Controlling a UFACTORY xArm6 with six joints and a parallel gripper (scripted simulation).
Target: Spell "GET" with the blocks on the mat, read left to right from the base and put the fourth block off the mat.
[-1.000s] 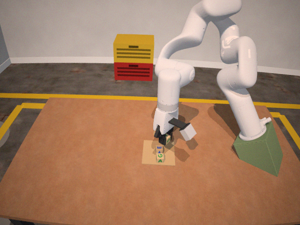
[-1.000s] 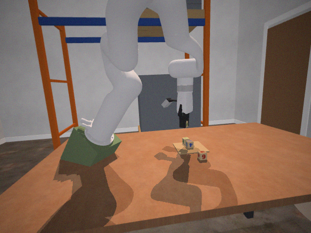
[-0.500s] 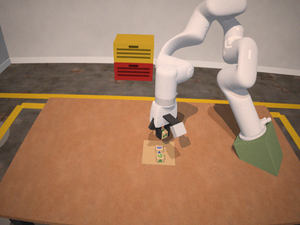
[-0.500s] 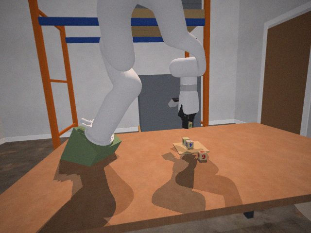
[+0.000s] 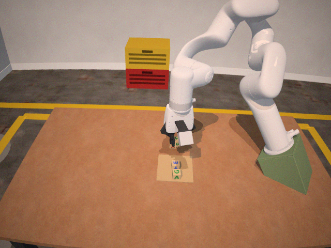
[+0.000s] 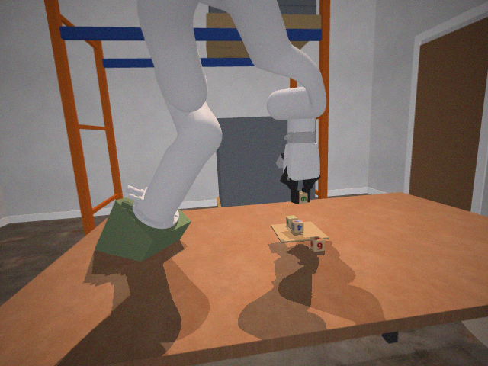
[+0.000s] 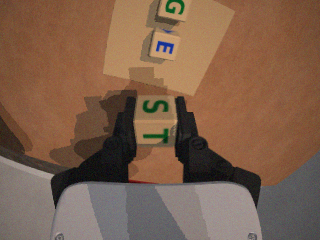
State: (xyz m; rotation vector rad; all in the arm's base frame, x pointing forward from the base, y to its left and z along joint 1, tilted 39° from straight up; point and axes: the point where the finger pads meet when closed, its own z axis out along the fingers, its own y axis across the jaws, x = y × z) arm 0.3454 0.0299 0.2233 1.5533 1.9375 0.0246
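The e block lies 11 cm below my hand, 3 cm to the left of it and 1 cm ahead of it. From my hand the other things lie so: tan mat 12 cm below, 3 cm to the left, 1 cm ahead; then g block 11 cm below, 8 cm to the left, 1 cm ahead; then t block 1 cm below.
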